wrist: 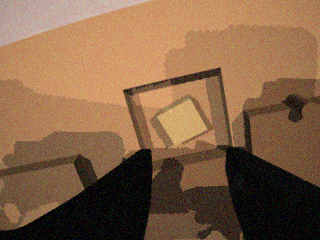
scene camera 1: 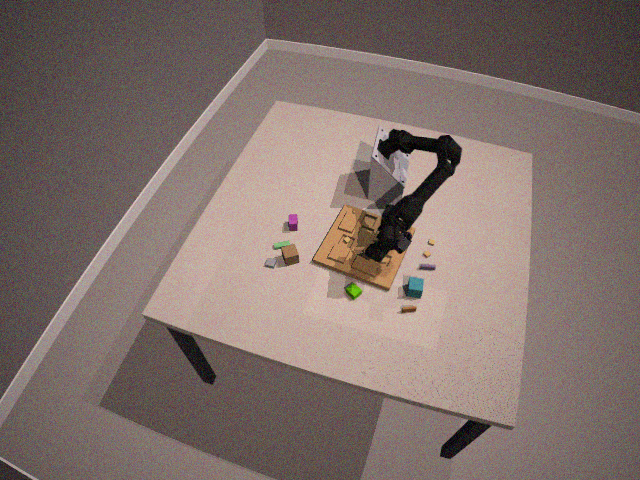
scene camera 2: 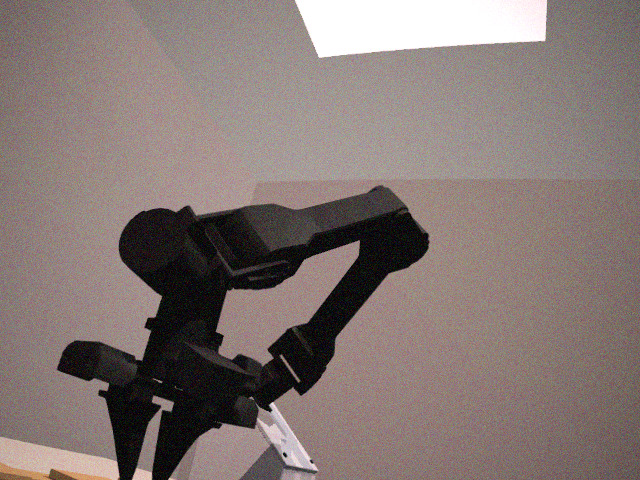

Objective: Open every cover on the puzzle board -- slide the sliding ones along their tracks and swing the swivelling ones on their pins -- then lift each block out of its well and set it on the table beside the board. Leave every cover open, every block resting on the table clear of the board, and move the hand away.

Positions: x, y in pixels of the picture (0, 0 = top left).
Scene:
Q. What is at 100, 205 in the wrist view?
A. My gripper.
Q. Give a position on a tan puzzle board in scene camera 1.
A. At 366, 228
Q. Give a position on a pale yellow-tan block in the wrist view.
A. At 180, 119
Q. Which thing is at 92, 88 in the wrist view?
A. A tan puzzle board.

